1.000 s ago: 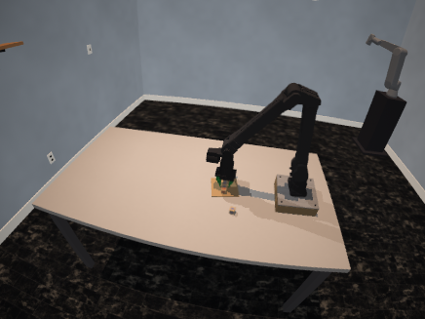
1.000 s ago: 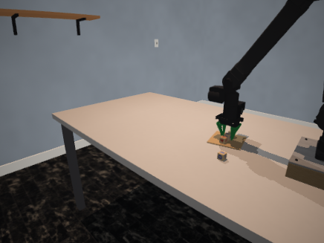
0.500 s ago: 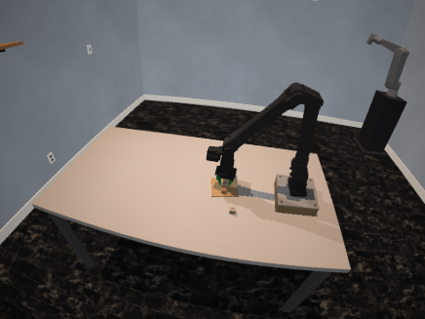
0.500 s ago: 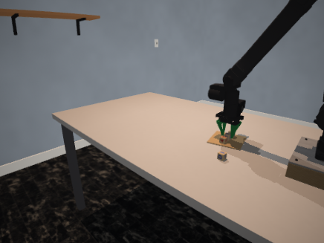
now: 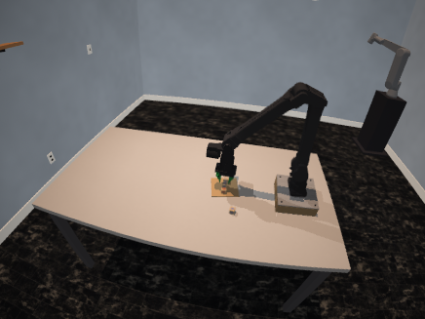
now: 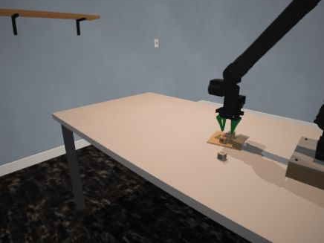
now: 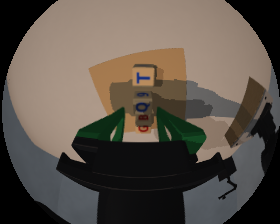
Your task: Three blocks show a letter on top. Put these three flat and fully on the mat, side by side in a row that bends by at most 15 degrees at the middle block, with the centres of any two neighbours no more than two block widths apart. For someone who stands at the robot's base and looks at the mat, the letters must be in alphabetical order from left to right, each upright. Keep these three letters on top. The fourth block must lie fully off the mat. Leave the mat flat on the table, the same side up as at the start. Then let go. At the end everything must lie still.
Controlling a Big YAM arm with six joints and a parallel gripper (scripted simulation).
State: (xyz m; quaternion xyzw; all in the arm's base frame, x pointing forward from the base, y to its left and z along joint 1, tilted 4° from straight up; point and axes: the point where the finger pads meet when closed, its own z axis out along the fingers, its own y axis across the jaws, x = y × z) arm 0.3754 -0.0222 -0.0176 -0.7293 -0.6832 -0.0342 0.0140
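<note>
My gripper is now 40 mm above the mat.
</note>
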